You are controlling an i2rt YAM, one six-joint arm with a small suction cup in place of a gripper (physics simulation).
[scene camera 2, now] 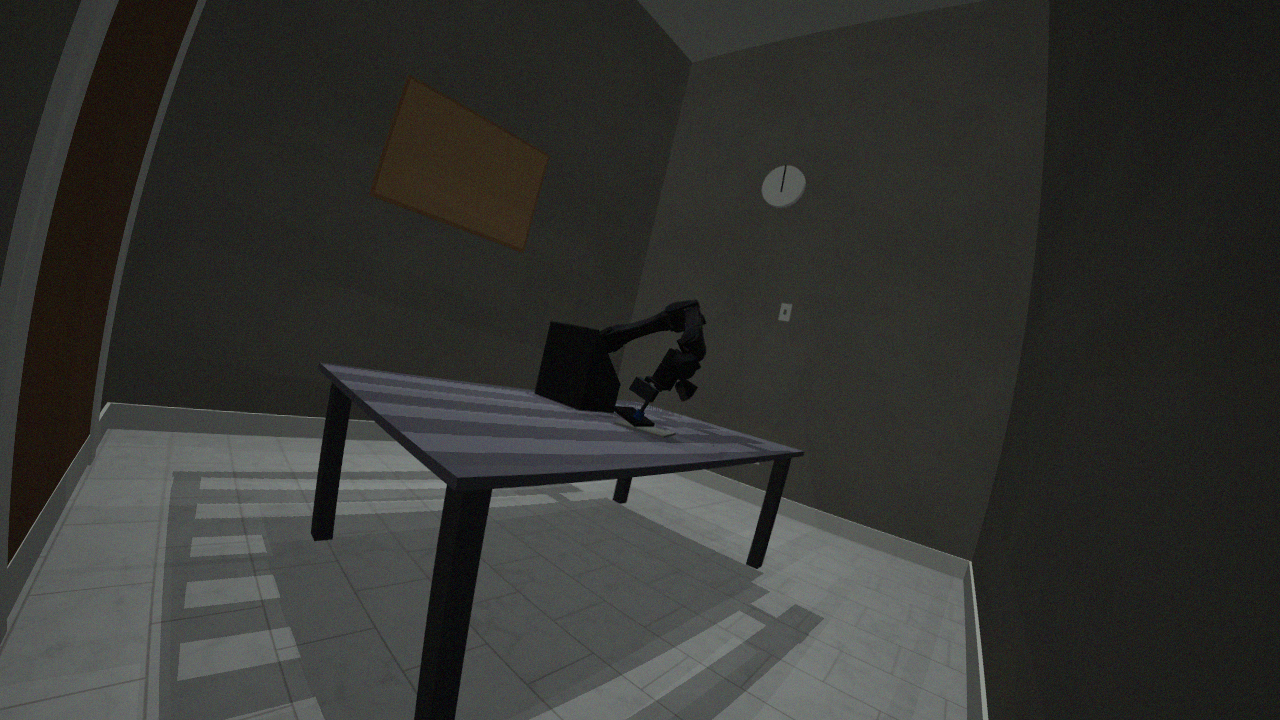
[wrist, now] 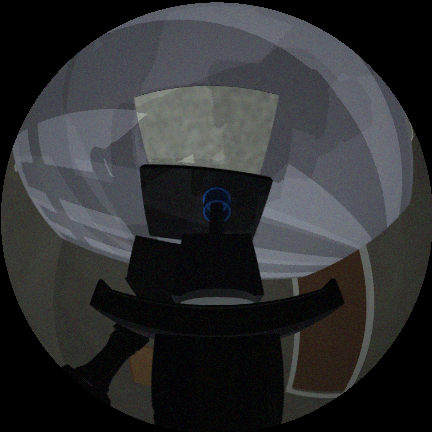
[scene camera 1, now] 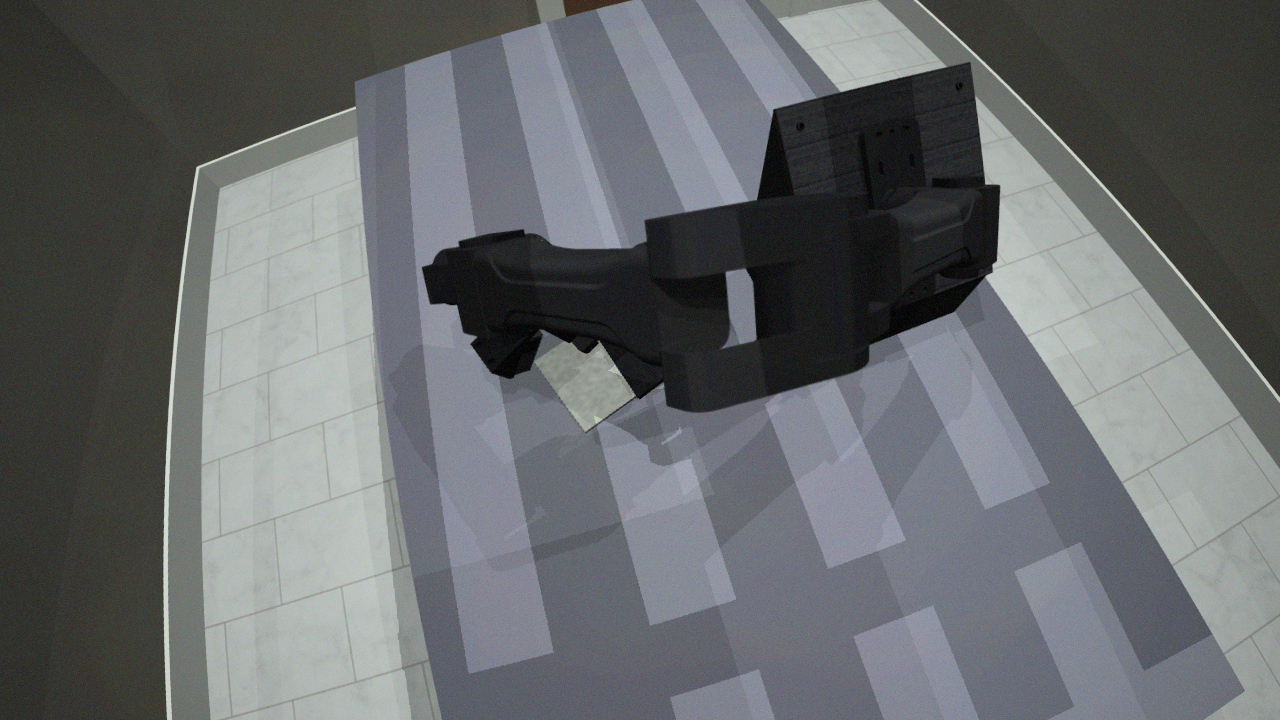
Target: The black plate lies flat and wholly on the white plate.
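Seen in the pictures: hand, tool point: (scene camera 2: 635, 421) (wrist: 216, 193); arm's base, link origin: (scene camera 2: 588, 356).
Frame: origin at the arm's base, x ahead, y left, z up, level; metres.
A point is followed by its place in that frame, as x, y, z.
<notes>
The white plate (scene camera 1: 583, 386) {0.388, 0.000, -0.171} (scene camera 2: 660, 431) {0.389, -0.004, -0.171} (wrist: 207, 125) {0.386, -0.014, -0.171} lies flat on the table. The black plate (scene camera 2: 625, 413) {0.305, -0.088, -0.139} (wrist: 167, 200) {0.300, 0.003, -0.147} hangs on my suction cup with the blue ring (scene camera 2: 639, 414) (wrist: 216, 206), low over the table beside the white plate's near part. In the wrist view its front edge crosses in front of the white plate, and a large part of the white plate shows beyond it. In scene camera 1 the arm hides the cup and most or all of the black plate. Whether the two plates touch or overlap is not clear.
The striped table (scene camera 1: 787, 617) {0.254, 0.340, -0.177} (scene camera 2: 447, 434) {0.459, -0.739, -0.177} bears a black upright mount (scene camera 1: 832, 143) {0.065, -0.066, 0.066} (scene camera 2: 572, 367) {0.044, -0.105, -0.046} at the arm's base. The dark arm (scene camera 1: 572, 277) {0.362, 0.106, 0.211} (scene camera 2: 687, 335) {0.411, -0.010, 0.135} reaches over the plates. Shadows and light stripes cross the table top.
</notes>
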